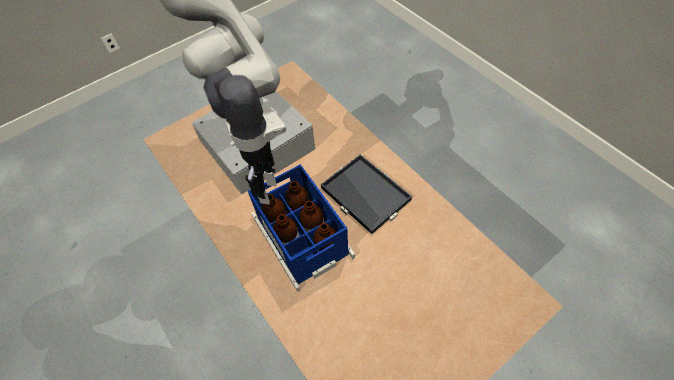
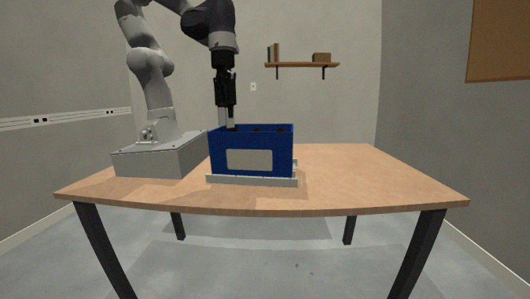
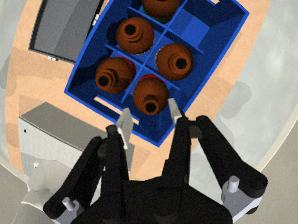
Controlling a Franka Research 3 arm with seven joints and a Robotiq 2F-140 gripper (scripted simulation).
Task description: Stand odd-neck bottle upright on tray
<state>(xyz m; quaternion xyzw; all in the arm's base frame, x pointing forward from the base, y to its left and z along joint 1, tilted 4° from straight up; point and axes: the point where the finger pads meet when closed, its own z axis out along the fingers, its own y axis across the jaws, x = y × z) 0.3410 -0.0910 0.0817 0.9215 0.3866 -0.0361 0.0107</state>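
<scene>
Right now the bottle is 13 cm below my hand. Round my hand: blue crate (9 cm ahead, 5 cm to the left, 13 cm below); then dark grey tray (6 cm ahead, 31 cm to the left, 20 cm below).
</scene>
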